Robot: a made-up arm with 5 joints.
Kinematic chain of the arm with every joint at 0, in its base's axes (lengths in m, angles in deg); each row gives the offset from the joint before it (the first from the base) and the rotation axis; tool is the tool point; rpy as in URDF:
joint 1: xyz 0.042 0 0.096 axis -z
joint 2: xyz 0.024 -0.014 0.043 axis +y
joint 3: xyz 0.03 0 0.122 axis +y
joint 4: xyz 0.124 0 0.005 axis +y
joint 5: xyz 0.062 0.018 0 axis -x
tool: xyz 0 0 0 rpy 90 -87.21 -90
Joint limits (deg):
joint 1: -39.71..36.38
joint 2: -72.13..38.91
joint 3: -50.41..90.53
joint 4: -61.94..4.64
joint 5: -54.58..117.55
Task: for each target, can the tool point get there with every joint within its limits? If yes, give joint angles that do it. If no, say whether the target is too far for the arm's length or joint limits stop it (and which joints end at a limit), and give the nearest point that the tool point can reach.
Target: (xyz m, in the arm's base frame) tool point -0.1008 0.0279 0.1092
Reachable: no: joint limits stop it (at a limit: joint 1, joint 2, joint 3, joint 4) | nearest point 0.0440 0.0069 0.0716 | short by 0.151 m
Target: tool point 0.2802 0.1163 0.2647
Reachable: yes | joints -25.16 13.64 -9.24 -21.95 40.60
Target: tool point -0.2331 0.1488 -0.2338
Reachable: no: too far | nearest point 0.0672 0.0261 0.0511 | short by 0.432 m
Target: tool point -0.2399 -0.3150 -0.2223
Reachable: no: too far | nearest point 0.0916 -0.0315 0.0408 | short by 0.509 m
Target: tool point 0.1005 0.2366 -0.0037
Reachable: no: joint limits stop it (at a limit: joint 1, joint 2) | nearest point 0.1797 0.1195 0.0384 | short by 0.147 m
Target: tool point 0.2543 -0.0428 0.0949
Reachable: yes | joints 12.46 24.34 36.11 -23.23 33.23
